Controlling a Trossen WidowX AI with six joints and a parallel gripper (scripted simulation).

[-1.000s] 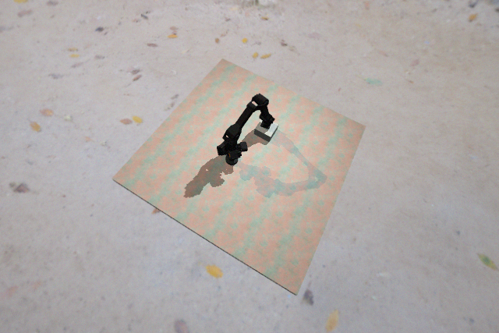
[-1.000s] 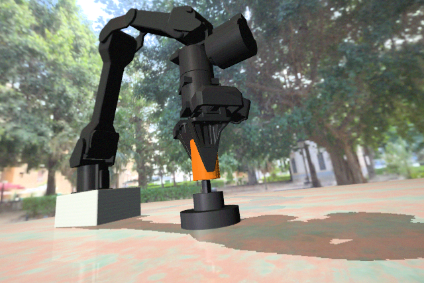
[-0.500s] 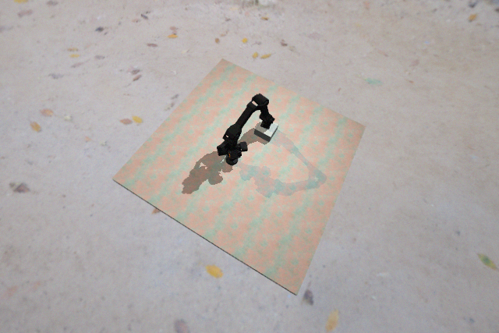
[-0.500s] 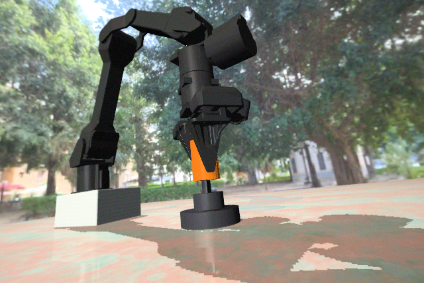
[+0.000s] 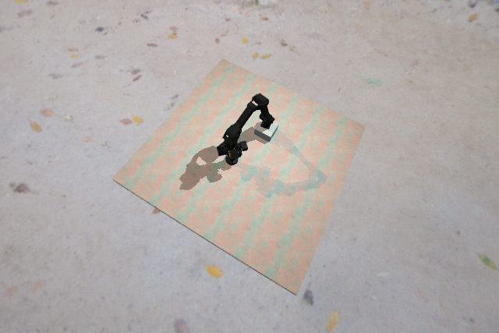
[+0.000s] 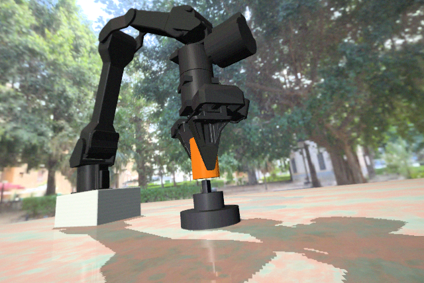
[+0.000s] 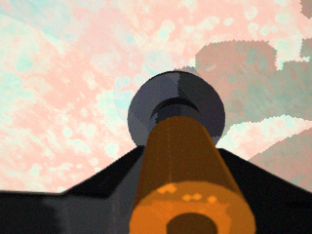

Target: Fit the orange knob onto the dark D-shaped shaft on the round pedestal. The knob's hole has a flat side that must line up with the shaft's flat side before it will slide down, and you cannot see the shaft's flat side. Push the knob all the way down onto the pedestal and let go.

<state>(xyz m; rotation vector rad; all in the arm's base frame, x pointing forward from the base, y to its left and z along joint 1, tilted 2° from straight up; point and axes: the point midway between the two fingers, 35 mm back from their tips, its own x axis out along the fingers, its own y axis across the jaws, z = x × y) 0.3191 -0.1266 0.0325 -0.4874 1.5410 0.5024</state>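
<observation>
My gripper tip is 20 mm below the orange knob. The rest, counted from my gripper tip: round pedestal 40 mm below.
</observation>
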